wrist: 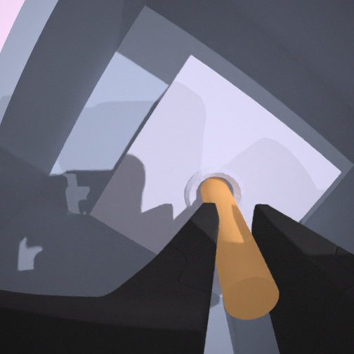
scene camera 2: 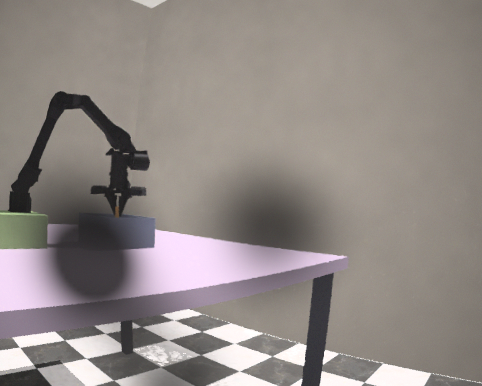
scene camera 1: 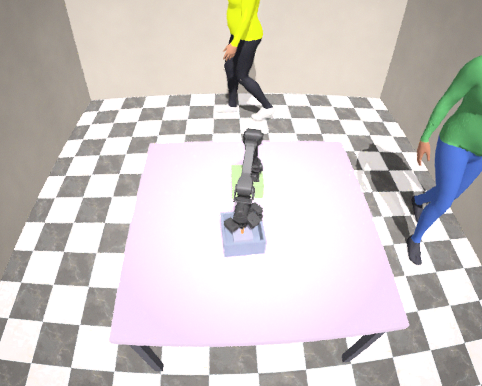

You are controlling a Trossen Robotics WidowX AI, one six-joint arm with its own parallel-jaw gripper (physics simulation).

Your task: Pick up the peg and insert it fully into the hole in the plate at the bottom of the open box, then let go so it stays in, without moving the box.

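Seen in the pictures: gripper, fingertip midpoint: [scene camera 2: 117,216] [scene camera 1: 243,228]; arm's base, link origin: [scene camera 2: 19,211] [scene camera 1: 253,177].
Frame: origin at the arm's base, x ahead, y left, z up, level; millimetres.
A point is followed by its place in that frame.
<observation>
The orange peg [scene camera 1: 242,231] @[y -55, x 338, z -27 mm] [scene camera 2: 117,211] @[y -61, x 332, z 15 mm] [wrist: 237,240] is held upright between the fingers of my gripper [scene camera 2: 118,214] @[y -51, x 339, z -2 mm] [wrist: 233,215], which is shut on it. In the wrist view the peg's far end overlaps the ringed hole [wrist: 190,194] in the pale plate [wrist: 240,115]; how deep the tip sits cannot be told. The plate lies at the bottom of the open blue-grey box [scene camera 1: 245,249] @[y -40, x 425, z -47 mm] [scene camera 2: 140,233] @[y -145, x 376, z -48 mm] [wrist: 85,75]. The fingertips are around the height of the box's rim, above the plate. In scene camera 1 the gripper hides part of the box.
The box stands on the pink table [scene camera 1: 300,280] @[y 211, x 560, z -97 mm] [scene camera 2: 210,255] @[y -331, x 512, z -97 mm]. A green block [scene camera 1: 236,175] @[y -90, x -14, z 0 mm] [scene camera 2: 25,231] @[y -115, x -5, z -47 mm] stands near the arm's base. A person in yellow [scene camera 1: 245,25] is beyond the table's far edge and a person in green [scene camera 1: 465,120] is at the right.
</observation>
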